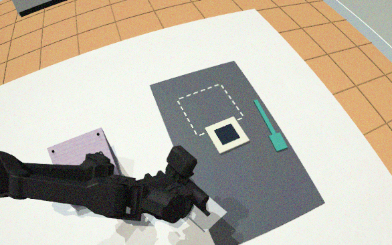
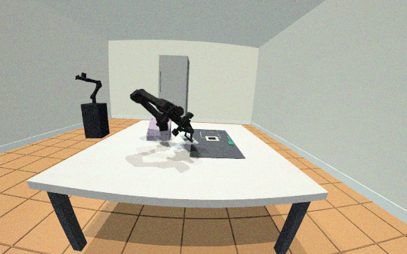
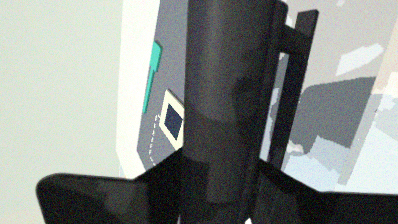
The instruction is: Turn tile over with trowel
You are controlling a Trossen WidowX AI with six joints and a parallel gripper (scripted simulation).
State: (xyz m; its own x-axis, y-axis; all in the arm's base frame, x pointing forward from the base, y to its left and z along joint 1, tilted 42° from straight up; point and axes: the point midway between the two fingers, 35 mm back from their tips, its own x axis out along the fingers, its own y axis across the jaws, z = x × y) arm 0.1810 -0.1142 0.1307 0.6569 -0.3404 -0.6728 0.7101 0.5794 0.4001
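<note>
Right now the cream tile is 190 mm ahead of my gripper tip, 120 mm to the left of it and 100 mm below it. From my gripper tip the other things lie so: teal trowel: 330 mm ahead, 100 mm below, 60 mm to the left; dark grey mat: 190 mm ahead, 120 mm below, 100 mm to the left.
</note>
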